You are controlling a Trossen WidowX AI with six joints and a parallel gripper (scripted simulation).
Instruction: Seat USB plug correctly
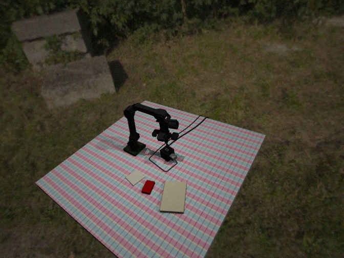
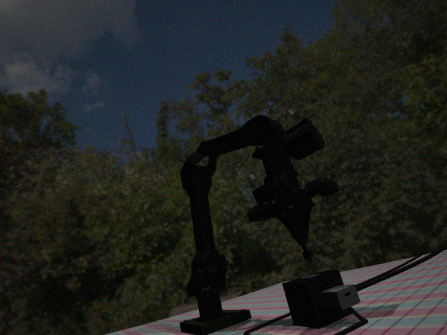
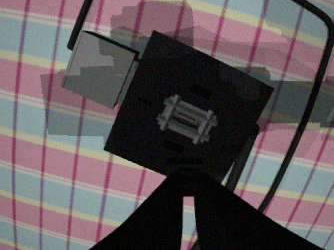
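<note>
My gripper tip is now 1 cm above the dark USB plug. Round my gripper tip: red block: 30 cm to the right, 12 cm below, 6 cm ahead; then beige board: 27 cm to the right, 25 cm ahead, 12 cm below.
</note>
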